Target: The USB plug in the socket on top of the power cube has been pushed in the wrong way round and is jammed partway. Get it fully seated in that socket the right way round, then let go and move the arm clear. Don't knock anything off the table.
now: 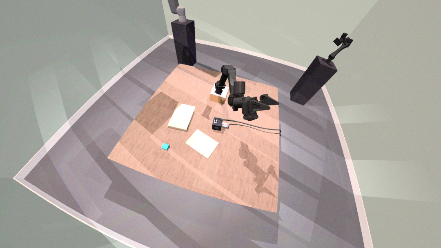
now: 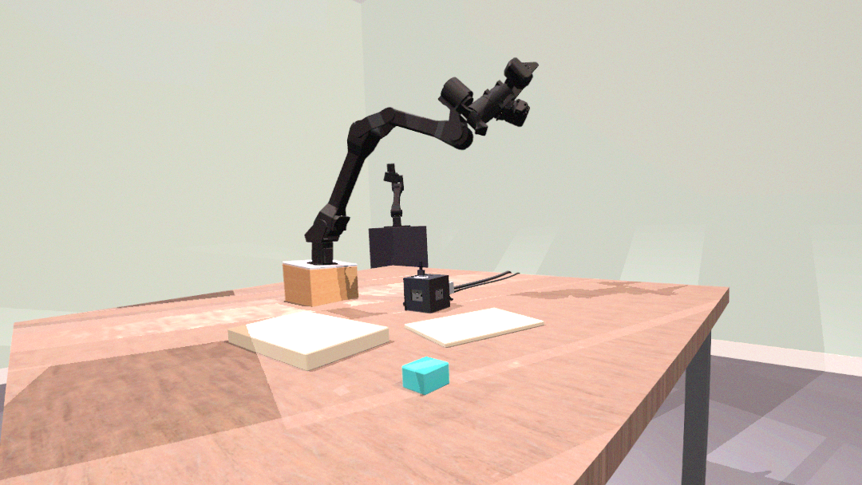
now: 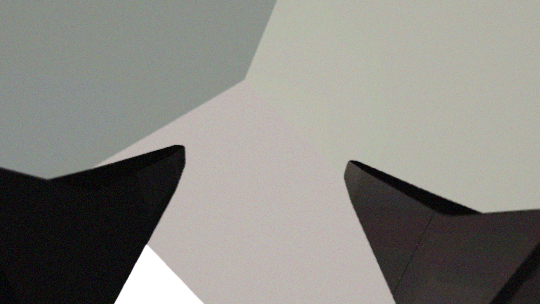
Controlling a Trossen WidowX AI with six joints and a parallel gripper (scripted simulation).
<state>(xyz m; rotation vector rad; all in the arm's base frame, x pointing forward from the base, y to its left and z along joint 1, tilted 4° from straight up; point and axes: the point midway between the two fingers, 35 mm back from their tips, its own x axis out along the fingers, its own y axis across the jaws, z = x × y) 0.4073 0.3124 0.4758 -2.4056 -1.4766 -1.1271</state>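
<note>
Now: gripper tip 460 mm above the dark USB plug, 270 mm to the left of it and 130 mm past it. From my gripper tip the other things lie so: teal block 550 mm to the right, 540 mm below, 200 mm ahead; then thick white slab 570 mm to the right, 540 mm below, 100 mm behind; then thin cream board 550 mm below, 310 mm to the right, 60 mm ahead.
</note>
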